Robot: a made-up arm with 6 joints. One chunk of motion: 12 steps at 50 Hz.
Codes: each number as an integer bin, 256 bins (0 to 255) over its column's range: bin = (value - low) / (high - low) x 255, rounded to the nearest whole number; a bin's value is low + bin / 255 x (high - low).
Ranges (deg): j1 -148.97..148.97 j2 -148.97..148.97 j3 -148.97..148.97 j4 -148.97..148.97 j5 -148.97..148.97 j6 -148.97..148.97
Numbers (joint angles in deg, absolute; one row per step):
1: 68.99 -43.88 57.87 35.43 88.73 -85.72
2: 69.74 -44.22 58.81 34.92 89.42 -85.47
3: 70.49 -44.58 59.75 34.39 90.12 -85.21
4: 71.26 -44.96 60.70 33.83 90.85 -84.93
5: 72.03 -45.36 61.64 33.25 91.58 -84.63
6: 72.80 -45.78 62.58 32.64 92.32 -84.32
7: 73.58 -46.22 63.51 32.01 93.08 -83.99
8: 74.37 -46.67 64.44 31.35 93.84 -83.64
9: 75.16 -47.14 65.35 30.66 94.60 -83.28
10: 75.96 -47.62 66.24 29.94 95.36 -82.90
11: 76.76 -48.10 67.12 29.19 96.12 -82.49
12: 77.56 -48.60 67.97 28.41 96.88 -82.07
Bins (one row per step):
1: 187 90 177 158 203 54
2: 187 90 178 157 204 54
3: 188 89 179 157 205 55
4: 188 89 179 156 205 55
5: 189 89 180 156 206 55
6: 190 88 181 155 207 55
7: 190 88 182 155 207 56
8: 191 88 183 154 208 56
9: 192 87 183 154 208 56
10: 193 87 184 153 209 57
11: 193 86 185 152 210 57
12: 194 86 186 152 210 57

